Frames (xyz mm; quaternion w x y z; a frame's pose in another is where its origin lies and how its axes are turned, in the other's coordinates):
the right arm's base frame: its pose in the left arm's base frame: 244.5 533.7 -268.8 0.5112 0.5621 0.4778 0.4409
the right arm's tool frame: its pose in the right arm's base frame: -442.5 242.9 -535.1 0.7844 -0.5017 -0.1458 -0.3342
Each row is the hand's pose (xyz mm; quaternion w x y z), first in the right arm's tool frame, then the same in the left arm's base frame.
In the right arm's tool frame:
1: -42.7 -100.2 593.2 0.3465 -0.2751 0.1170 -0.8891
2: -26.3 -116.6 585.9 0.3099 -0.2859 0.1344 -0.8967
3: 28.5 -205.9 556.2 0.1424 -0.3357 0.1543 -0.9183
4: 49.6 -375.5 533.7 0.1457 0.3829 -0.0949 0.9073
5: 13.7 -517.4 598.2 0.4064 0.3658 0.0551 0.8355
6: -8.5 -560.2 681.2 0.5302 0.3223 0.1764 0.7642
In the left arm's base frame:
1: 18.7 79.8 500.7 0.6010 -0.4930 0.1854 -0.6011
2: 34.2 77.8 482.1 0.5669 -0.5138 0.1884 -0.6157
3: 102.3 44.6 403.9 0.4224 -0.5859 0.1469 -0.6758
4: 197.1 -71.5 318.7 0.1796 -0.6313 -0.0001 -0.7544
5: 287.4 -201.8 340.2 0.0405 0.5701 0.2054 0.7945
6: 341.6 -247.4 404.9 0.1471 0.4826 0.3395 0.7939

